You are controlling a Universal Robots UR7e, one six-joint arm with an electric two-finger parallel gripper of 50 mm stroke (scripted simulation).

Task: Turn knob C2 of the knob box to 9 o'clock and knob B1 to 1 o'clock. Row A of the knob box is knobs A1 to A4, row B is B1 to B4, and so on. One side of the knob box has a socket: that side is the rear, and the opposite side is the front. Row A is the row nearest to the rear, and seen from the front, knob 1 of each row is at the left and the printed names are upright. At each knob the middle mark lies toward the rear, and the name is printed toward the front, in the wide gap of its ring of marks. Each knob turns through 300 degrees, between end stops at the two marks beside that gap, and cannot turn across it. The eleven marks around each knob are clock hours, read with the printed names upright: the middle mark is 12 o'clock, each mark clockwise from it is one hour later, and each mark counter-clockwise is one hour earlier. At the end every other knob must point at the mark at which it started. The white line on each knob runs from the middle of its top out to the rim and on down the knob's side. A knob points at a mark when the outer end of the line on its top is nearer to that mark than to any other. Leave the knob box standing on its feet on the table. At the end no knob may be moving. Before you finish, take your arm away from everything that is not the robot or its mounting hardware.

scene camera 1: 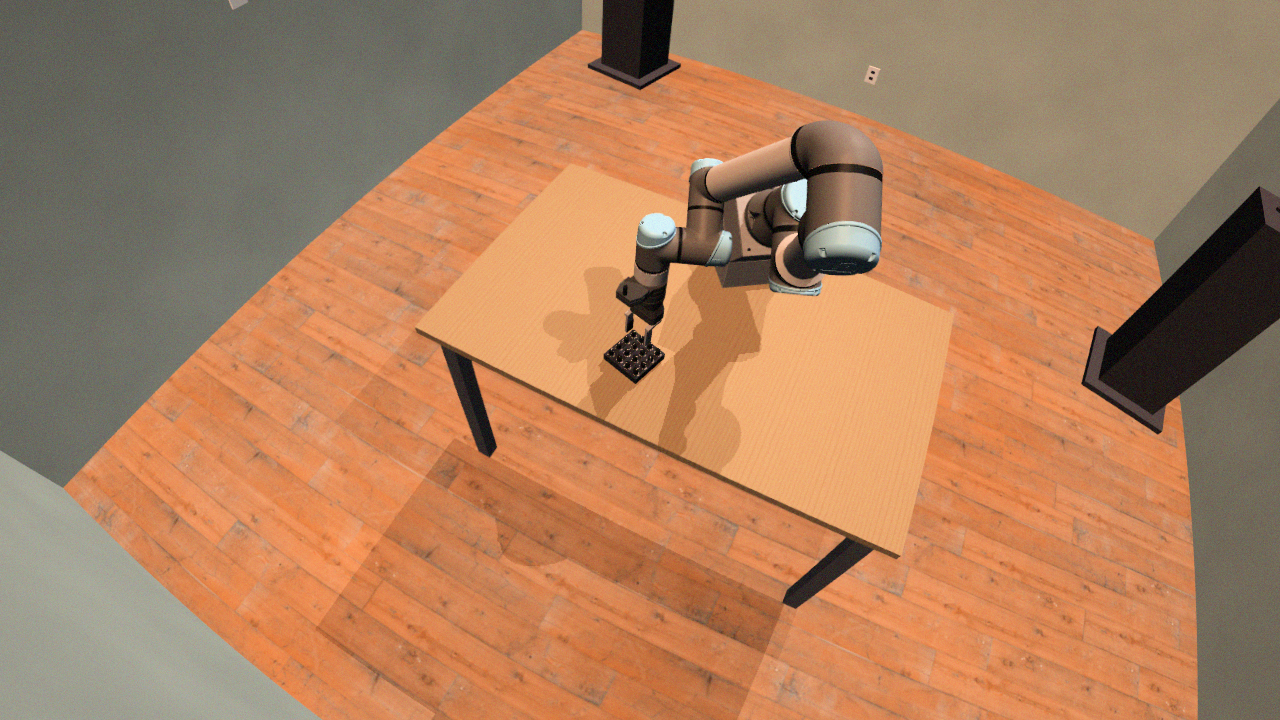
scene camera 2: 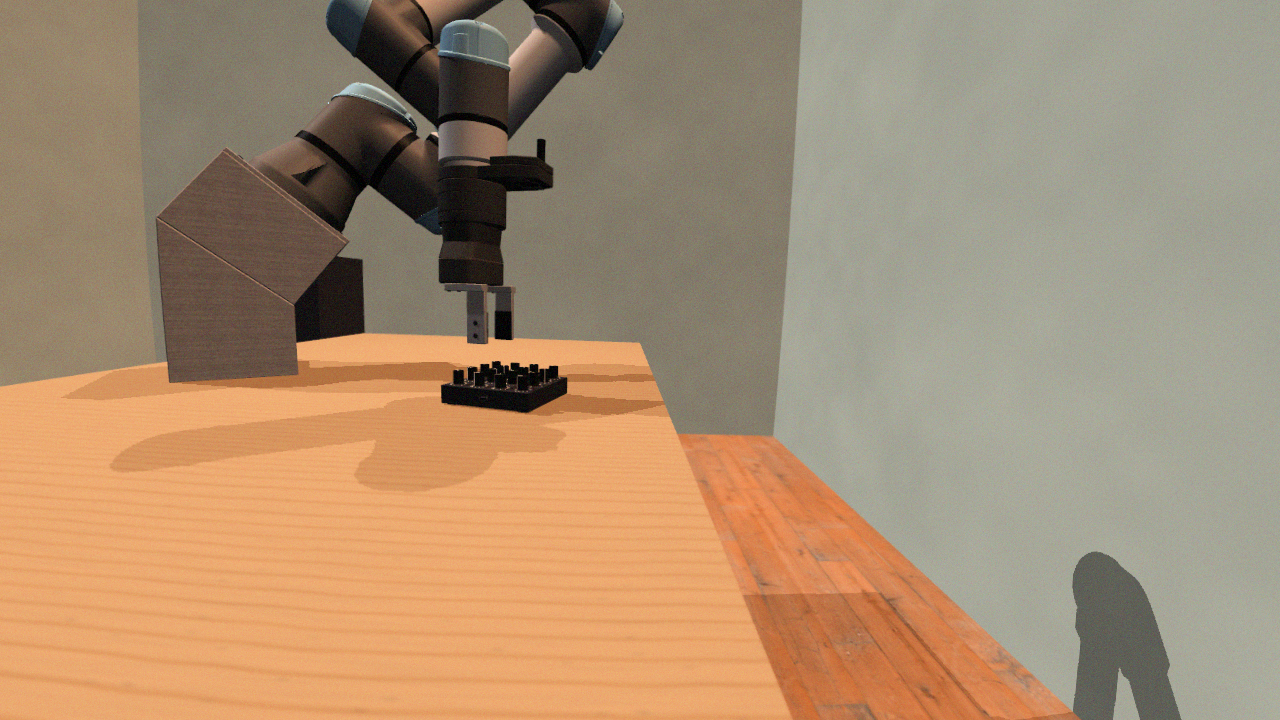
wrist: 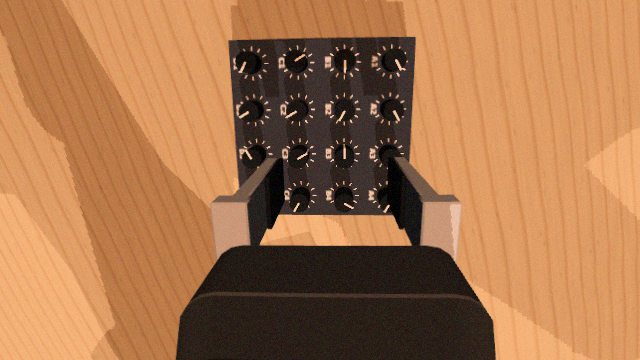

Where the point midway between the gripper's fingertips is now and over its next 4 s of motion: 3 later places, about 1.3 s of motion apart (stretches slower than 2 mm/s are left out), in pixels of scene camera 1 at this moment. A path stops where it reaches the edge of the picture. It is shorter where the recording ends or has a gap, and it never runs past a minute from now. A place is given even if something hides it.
My gripper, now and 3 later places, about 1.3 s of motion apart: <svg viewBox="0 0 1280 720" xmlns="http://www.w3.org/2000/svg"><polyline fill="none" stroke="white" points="637,336 651,325 635,329 620,343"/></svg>
